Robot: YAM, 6 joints.
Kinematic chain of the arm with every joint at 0, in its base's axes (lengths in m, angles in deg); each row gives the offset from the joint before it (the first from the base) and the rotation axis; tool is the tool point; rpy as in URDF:
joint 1: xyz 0 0 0.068 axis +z
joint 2: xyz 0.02 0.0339 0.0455 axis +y
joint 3: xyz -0.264 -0.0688 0 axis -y
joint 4: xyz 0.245 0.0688 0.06 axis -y
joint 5: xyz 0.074 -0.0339 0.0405 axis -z
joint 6: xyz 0.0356 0 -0.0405 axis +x
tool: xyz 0 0 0 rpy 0 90 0
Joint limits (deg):
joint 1: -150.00..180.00
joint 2: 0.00..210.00
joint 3: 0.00..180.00
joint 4: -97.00..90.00
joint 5: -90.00..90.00
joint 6: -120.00..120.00
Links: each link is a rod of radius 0.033 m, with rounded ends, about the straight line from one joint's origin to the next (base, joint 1, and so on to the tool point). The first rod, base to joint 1, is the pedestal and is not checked.
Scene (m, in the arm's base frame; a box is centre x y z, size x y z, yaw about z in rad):
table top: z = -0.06
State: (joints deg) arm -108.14 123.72 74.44 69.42 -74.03 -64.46
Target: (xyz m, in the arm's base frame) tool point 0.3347 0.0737 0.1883
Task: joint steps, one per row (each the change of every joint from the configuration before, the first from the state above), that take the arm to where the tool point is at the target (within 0.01 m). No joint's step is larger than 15 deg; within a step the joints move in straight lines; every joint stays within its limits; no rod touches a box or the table.
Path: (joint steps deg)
1: 14.33 -2.07 -3.77 0.39 -0.98 0.00
2: 14.33 -2.07 -3.77 0.39 -0.99 0.00
3: 14.34 -2.07 -3.77 0.39 -0.98 0.00
4: 14.33 -2.07 -3.77 0.39 -0.99 0.00
5: 14.33 -2.07 -3.77 0.39 -0.98 0.00
6: 14.33 -2.07 -3.76 0.40 -0.99 0.00
7: 14.33 -2.06 -3.77 0.39 -0.98 0.00
8: 14.34 -2.07 -3.77 0.39 -0.98 0.00

